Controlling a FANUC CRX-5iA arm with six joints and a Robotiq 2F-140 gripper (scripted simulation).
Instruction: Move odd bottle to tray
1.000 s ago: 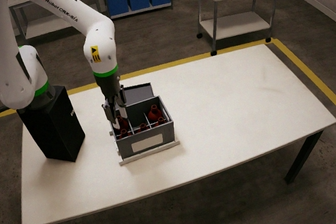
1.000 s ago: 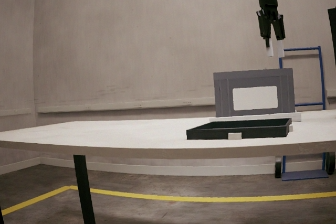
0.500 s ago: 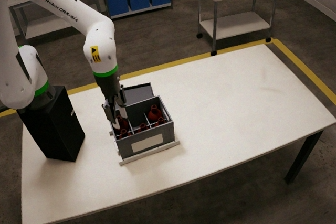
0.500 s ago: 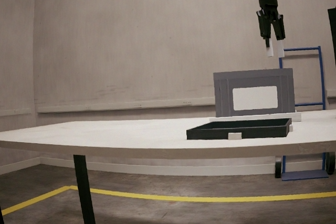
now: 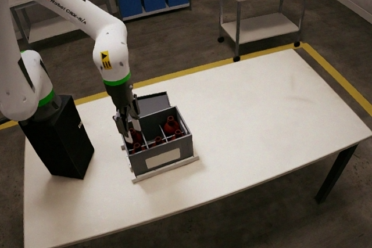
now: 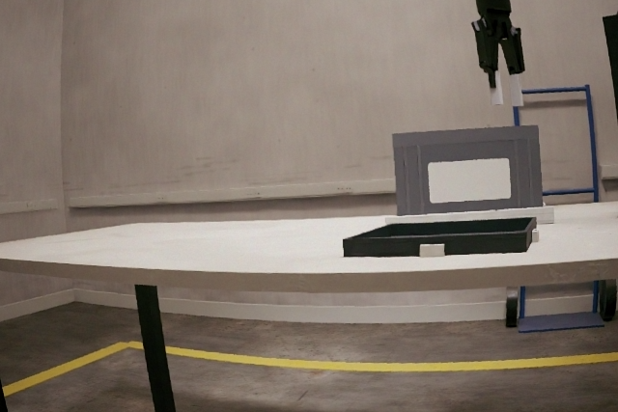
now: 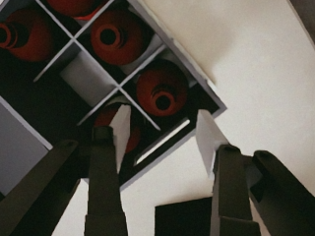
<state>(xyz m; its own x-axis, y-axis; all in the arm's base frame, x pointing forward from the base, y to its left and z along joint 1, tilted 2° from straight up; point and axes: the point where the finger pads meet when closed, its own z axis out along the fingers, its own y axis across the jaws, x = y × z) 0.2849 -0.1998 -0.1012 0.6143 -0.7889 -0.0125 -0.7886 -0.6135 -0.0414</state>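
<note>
Right now my hand is 1 cm short of the bottle, 9 cm to the right of it and 17 cm above it. Also, from my hand: crate (9 cm ahead, 3 cm to the left, 17 cm below); dark tray (16 cm ahead, 31 cm to the left, 24 cm below).
</note>
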